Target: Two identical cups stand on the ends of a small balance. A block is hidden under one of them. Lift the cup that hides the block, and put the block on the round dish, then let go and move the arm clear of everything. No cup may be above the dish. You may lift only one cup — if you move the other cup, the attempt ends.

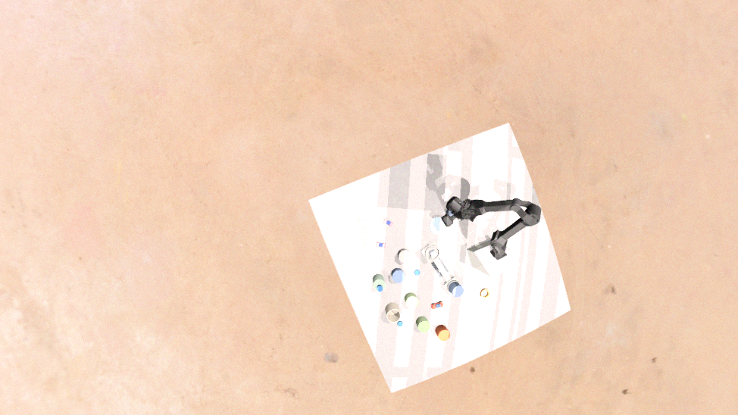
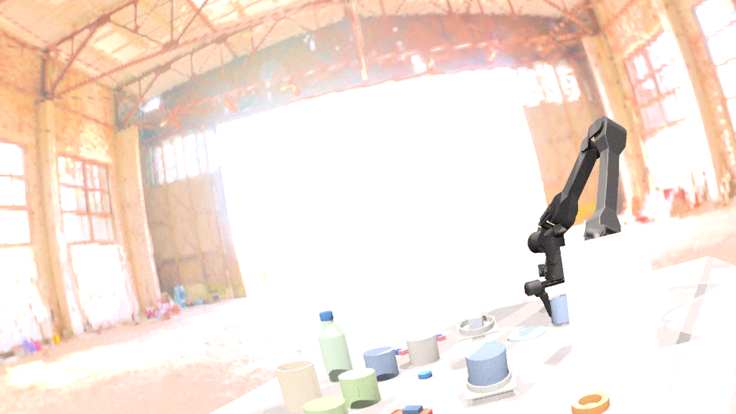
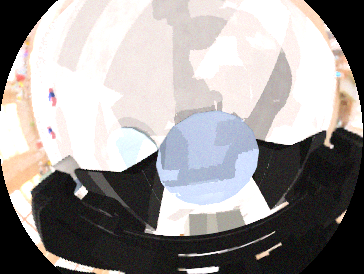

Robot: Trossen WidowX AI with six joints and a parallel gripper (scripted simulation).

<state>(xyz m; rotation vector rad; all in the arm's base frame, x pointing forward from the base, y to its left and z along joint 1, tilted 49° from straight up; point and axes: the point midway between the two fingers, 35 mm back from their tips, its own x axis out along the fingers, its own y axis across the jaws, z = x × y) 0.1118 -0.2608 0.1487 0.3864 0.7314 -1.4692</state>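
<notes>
Now: gripper tip 20 cm short of the pale block, 15 cm to the right of it and 6 cm below it. The rest, counted from my gripper tip: bottle 53 cm ahead, 19 cm to the left, 9 cm above; then orange ring 2 cm behind, 54 cm to the left, 2 cm below; then round light blue dish 10 cm ahead, 4 cm to the left, 2 cm below.
</notes>
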